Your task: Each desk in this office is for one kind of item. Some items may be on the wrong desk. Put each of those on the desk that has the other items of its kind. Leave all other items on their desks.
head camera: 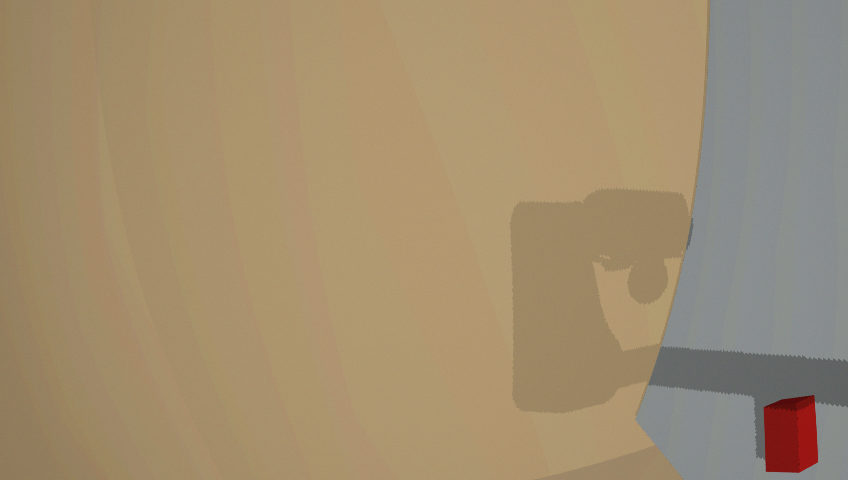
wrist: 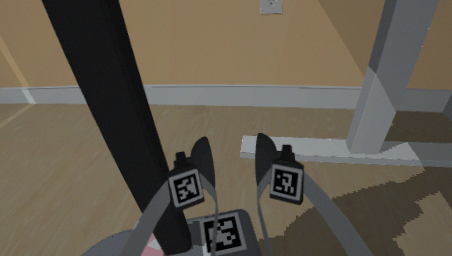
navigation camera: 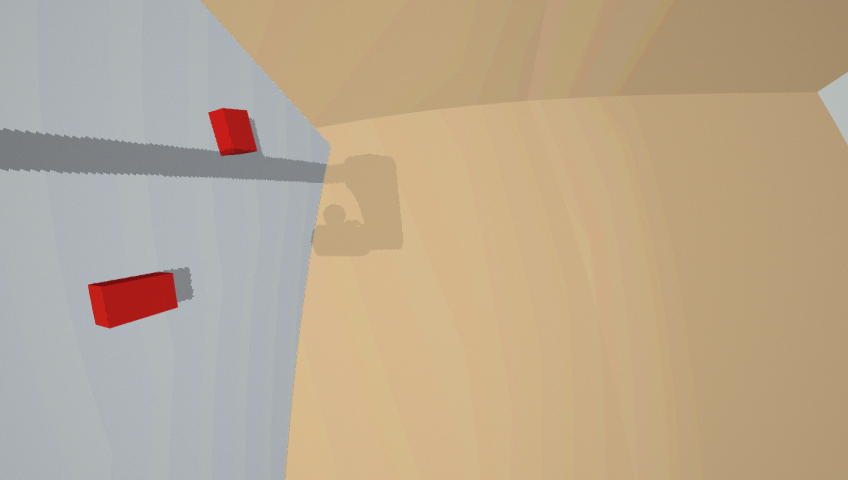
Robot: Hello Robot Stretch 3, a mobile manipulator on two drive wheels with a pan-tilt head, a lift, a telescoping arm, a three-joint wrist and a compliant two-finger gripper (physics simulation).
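Places are measured from the robot's base along level axes (x up, y back, z right), in millimetres.
Pixels of known places: gripper, between the fingertips: (wrist: 233, 153).
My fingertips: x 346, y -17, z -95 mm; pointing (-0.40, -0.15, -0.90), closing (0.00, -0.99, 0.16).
Observation:
Behind a point stands the place of what it marks.
A red block (head camera: 791, 443) @[z -270, x 765, y -408 mm] (navigation camera: 233, 132) @[z -260, x 765, y -409 mm] sits beside a long dark shadow on a pale grey surface (head camera: 773, 178) @[z 56, x 720, y -511 mm] (navigation camera: 232, 380) @[z 285, x 720, y -389 mm] that looks like a desk top. It is at the lower right in the head view and at the upper left in the navigation view. A second, longer-looking red block (navigation camera: 139, 300) @[z 46, x 765, y -233 mm] lies on the same surface in the navigation view, farther from the shadow. My gripper (wrist: 233, 153) @[z -95, x 345, y -17 mm] is open and empty in the wrist view, with its fingers apart, low above the wooden floor. Neither red block shows in the wrist view.
A tan wall (head camera: 357, 237) @[z -17, x 1214, y -755 mm] (navigation camera: 565, 297) @[z 149, x 1487, y -696 mm] (wrist: 225, 45) @[z -759, x 241, y -126 mm] borders the grey surface and carries a shadow of the robot. A black post (wrist: 105, 100) stands left of my gripper. A grey desk leg (wrist: 377, 105) @[z -340, x 183, y -418 mm] with a long foot (wrist: 300, 150) @[z -400, x 25, y -264 mm] stands ahead and right, near the baseboard (wrist: 225, 95) @[z -750, x 47, y -111 mm].

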